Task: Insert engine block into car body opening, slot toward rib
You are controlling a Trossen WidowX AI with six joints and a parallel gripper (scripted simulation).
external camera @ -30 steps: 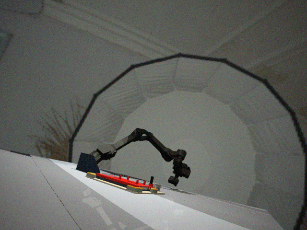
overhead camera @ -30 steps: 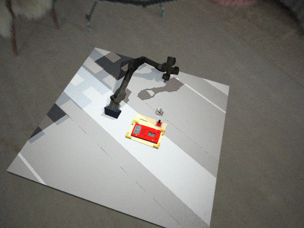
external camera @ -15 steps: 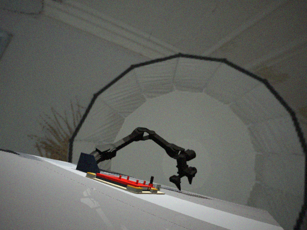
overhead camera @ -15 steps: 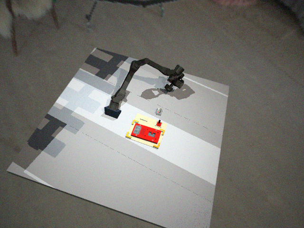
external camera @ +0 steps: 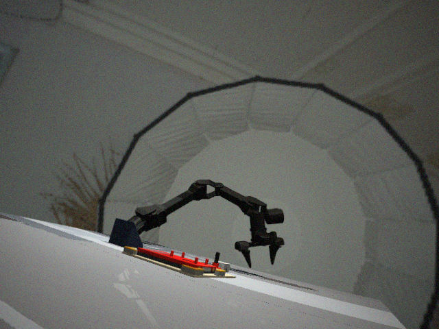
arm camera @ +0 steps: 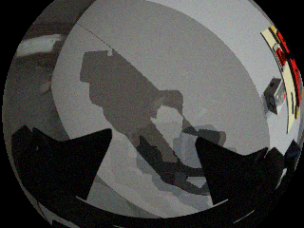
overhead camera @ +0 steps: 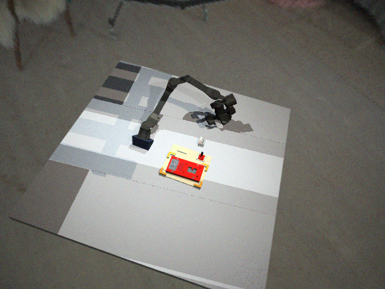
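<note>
The grey ribbed engine block lies 90 mm behind my gripper tip, 170 mm to the right of it and 30 mm below it. Round my gripper tip: short black peg (90 mm behind, 280 mm to the right, 10 mm below).
</note>
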